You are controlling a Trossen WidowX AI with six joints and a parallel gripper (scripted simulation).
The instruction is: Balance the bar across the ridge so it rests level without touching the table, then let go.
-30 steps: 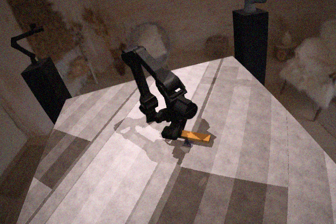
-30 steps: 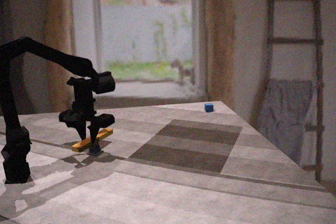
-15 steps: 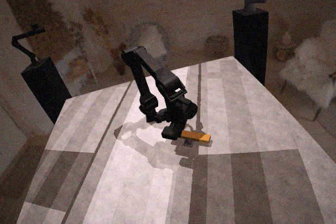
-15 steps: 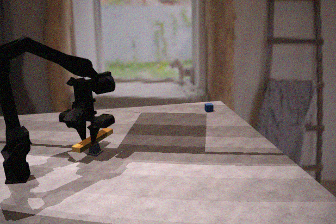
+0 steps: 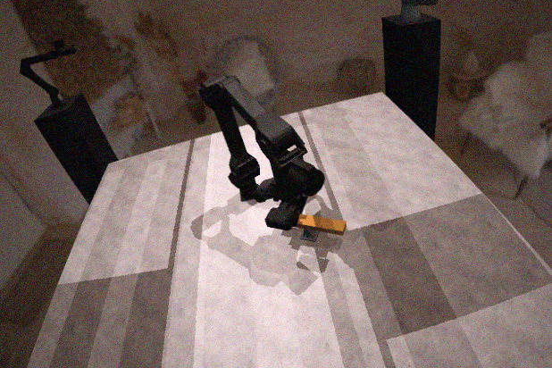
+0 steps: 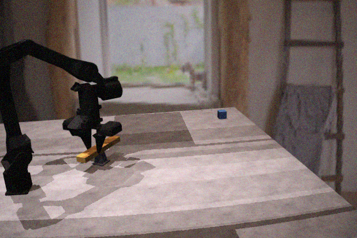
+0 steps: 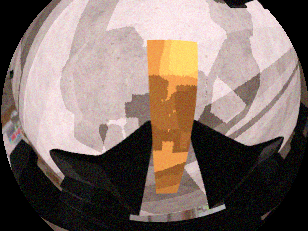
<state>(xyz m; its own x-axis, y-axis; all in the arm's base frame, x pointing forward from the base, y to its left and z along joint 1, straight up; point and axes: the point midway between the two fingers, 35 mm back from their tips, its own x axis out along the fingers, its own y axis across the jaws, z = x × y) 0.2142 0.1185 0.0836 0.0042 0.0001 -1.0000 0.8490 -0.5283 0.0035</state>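
The bar is 2 cm ahead of my gripper tip and 2 cm to the left of it. From my gripper tip the other things lie so: blue cube: 53 cm ahead, 38 cm to the left, 3 cm below.
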